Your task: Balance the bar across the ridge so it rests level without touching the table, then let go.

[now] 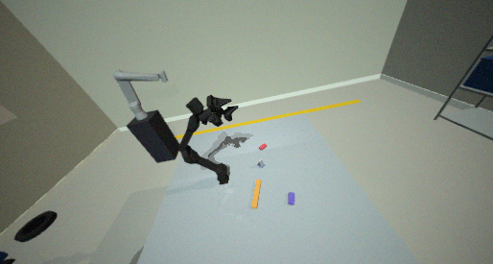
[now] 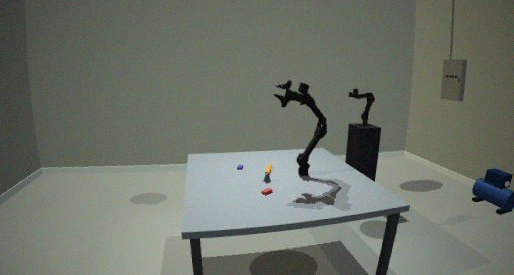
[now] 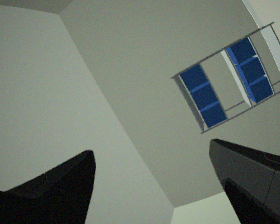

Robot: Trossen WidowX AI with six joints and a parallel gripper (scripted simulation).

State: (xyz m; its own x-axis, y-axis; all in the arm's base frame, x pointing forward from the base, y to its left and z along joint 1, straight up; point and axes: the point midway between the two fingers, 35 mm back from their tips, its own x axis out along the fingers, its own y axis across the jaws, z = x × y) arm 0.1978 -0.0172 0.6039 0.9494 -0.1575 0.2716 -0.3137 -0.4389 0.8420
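Right now the orange bar is 120 mm to the right of my gripper tip and 610 mm below it. From my gripper tip the other things lie so: small purple block 210 mm ahead, 190 mm to the right, 610 mm below; small red block 110 mm ahead, 280 mm to the left, 610 mm below.
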